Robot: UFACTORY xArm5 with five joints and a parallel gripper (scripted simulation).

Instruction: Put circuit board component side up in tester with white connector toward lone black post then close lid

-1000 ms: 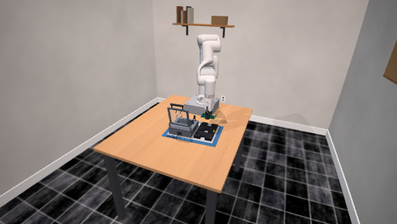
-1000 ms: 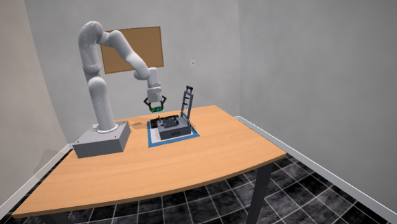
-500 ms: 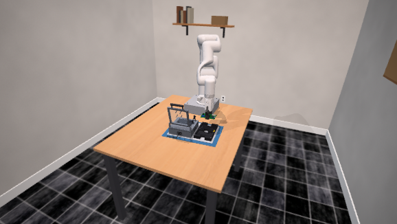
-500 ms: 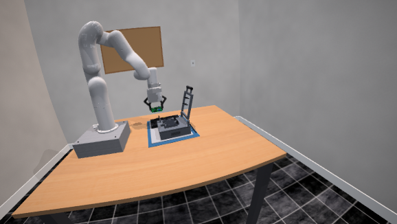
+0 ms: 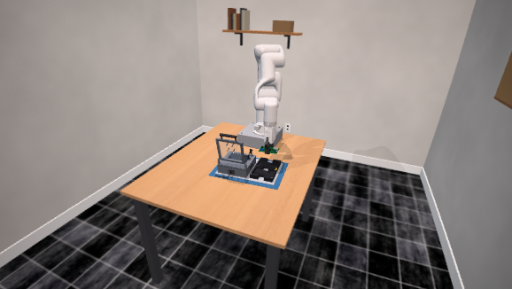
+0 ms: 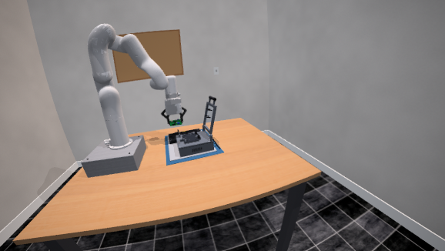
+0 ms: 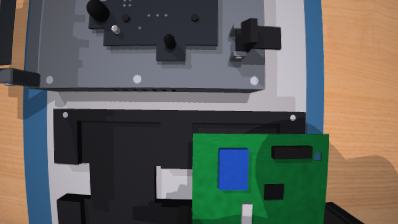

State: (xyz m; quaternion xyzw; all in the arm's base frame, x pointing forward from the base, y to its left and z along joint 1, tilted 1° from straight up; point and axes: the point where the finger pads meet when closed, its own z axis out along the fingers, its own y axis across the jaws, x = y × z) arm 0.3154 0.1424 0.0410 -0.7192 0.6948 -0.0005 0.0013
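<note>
Right now the tester is 10 cm ahead of my hand, 13 cm to the right of it and 1 cm below it. Also, from my hand: clear-windowed lid 19 cm ahead, 16 cm to the right, 6 cm above; green circuit board right at my hand.
</note>
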